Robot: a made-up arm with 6 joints.
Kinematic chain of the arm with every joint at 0, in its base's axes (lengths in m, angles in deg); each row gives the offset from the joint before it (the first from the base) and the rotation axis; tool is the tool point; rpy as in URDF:
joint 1: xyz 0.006 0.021 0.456 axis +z
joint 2: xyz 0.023 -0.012 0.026 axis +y
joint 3: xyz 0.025 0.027 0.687 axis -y
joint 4: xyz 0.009 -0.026 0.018 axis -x
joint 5: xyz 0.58 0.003 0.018 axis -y
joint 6: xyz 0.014 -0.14 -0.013 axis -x
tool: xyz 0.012 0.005 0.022 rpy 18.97 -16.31 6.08
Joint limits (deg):
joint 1: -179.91..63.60
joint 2: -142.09..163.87
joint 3: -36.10..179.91
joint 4: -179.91..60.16
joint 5: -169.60..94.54
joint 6: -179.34..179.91
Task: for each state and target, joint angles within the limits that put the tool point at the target. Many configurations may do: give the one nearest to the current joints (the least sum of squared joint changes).
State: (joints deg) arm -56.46 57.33 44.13 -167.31 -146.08 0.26
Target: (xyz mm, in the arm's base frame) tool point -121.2 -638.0 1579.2
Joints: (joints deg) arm -111.39 25.76 80.32 -179.91 -124.48 -2.31
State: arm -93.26 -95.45 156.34 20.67 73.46 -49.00
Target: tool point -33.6 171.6 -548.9
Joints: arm -110.86 -139.59 146.96 42.86 71.51 -47.48
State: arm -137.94 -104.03 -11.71 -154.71 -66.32 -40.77
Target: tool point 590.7 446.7 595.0
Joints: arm -134.20 -133.33 -17.89 -153.23 -67.26 -41.12
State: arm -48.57 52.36 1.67 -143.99 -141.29 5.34
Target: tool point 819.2 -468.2 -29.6
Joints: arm -37.29 86.56 24.80 -148.92 -138.18 4.63
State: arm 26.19 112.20 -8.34 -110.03 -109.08 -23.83
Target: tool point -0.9 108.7 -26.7
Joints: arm 42.16 117.03 -36.10 -120.21 -111.74 -31.99
